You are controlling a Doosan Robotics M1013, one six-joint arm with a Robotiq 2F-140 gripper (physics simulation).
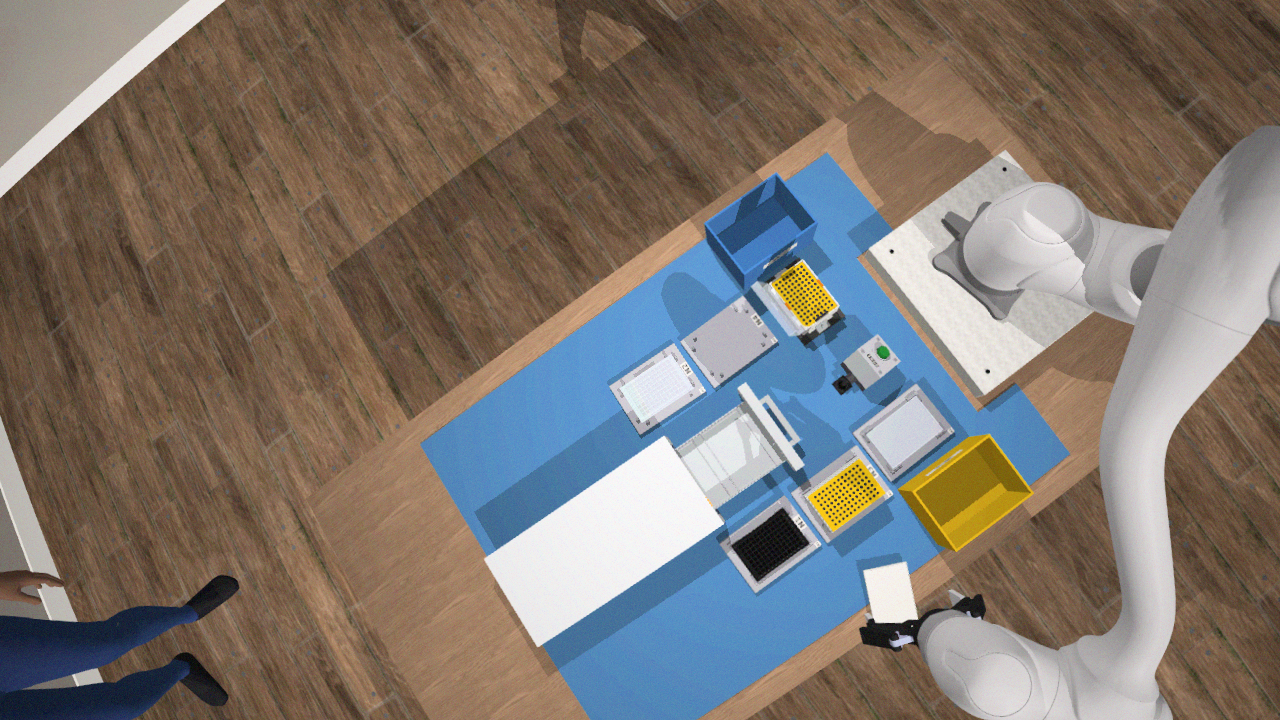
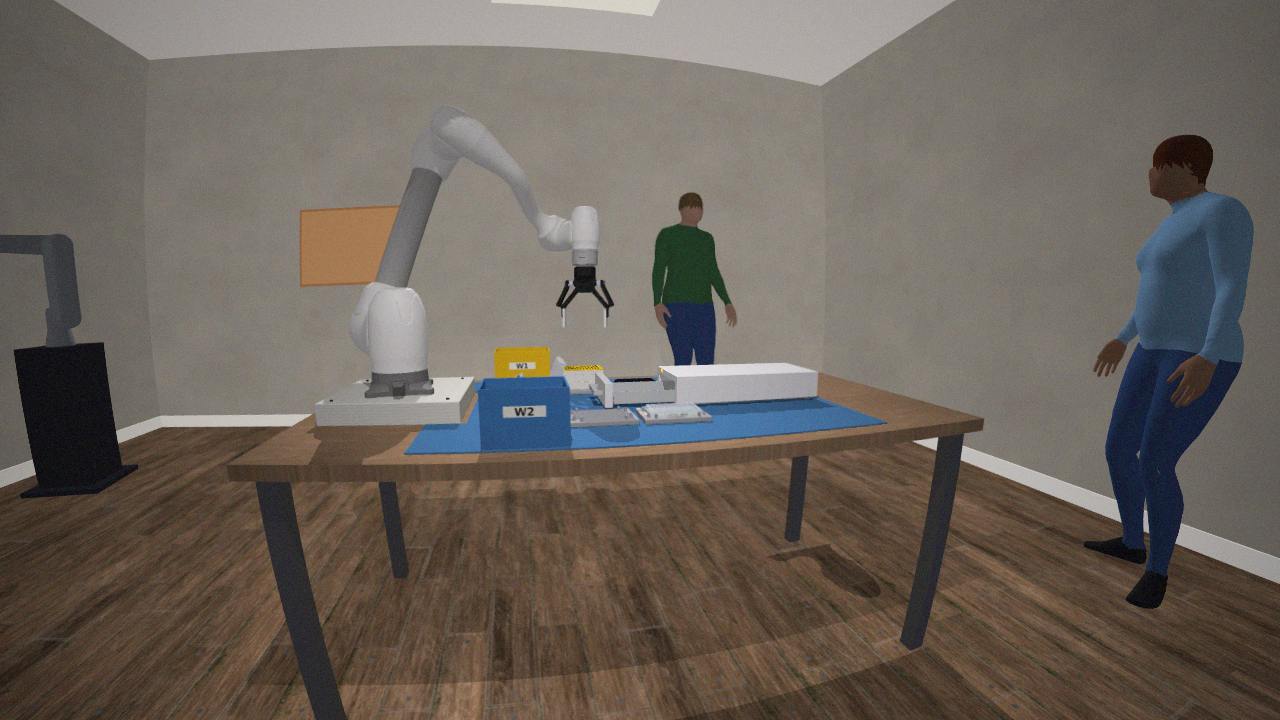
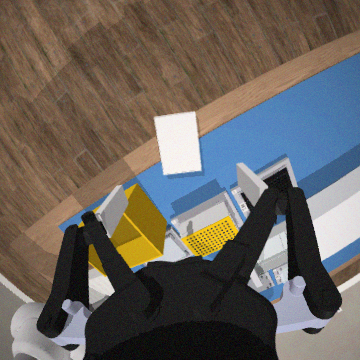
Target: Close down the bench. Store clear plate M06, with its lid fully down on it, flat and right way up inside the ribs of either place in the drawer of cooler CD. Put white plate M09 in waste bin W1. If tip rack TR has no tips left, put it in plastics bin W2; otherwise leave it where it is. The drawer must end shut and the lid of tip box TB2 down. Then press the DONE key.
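Pixels of known places: gripper, fingertip midpoint: (image 1: 910, 609) (image 2: 585, 327) (image 3: 179, 184); arm's base at its link origin: (image 1: 992, 260) (image 2: 401, 390).
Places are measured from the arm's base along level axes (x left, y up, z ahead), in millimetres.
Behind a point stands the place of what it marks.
My gripper (image 1: 921, 617) @(z 624, x 283, y 134 mm) (image 2: 583, 317) @(z 624, x 283, y 134 mm) (image 3: 179, 184) @(z 624, x 283, y 134 mm) is open and empty, high above the table's edge. A plain off-white plate (image 1: 890, 591) @(z 622, x 285, y -38 mm) (image 3: 179, 143) @(z 634, x 295, y -39 mm) lies at that edge, partly beyond the mat; its label does not show. The drawer (image 1: 729, 456) @(z 646, x -124, y -38 mm) of the white cooler (image 1: 604, 541) @(z 932, x -183, y 32 mm) (image 2: 742, 383) @(z 890, x -280, y 8 mm) stands open; its clear contents are hard to tell. A pale plate (image 1: 662, 389) @(z 641, x -315, y -25 mm) sits on N2. A yellow-topped rack (image 1: 845, 495) @(z 549, x 87, y 21 mm) (image 3: 211, 236) @(z 552, x 96, y 21 mm) stands on N3, and another yellow-topped box (image 1: 803, 293) @(z 308, x -235, y 6 mm) beside blue bin W2 (image 1: 760, 231) @(z 253, x -398, y -47 mm) (image 2: 523, 434) @(z 255, x -448, y -22 mm). Their tips and lid are unclear.
Yellow bin W1 (image 1: 991, 461) @(z 306, x 255, y -12 mm) (image 2: 521, 354) @(z 377, x 182, y 60 mm) (image 3: 150, 215) @(z 477, x 224, y -2 mm) stands near the same edge. A black plate (image 1: 769, 544) @(z 718, x 51, y -25 mm) sits on N1. A pale panel (image 1: 905, 433) @(z 375, x 99, y -31 mm) lies in the nest by W1. The green key (image 1: 882, 352) @(z 298, x -43, y 21 mm) tops a grey box. N4 (image 1: 729, 342) @(z 476, x -283, y -39 mm) is a grey nest.
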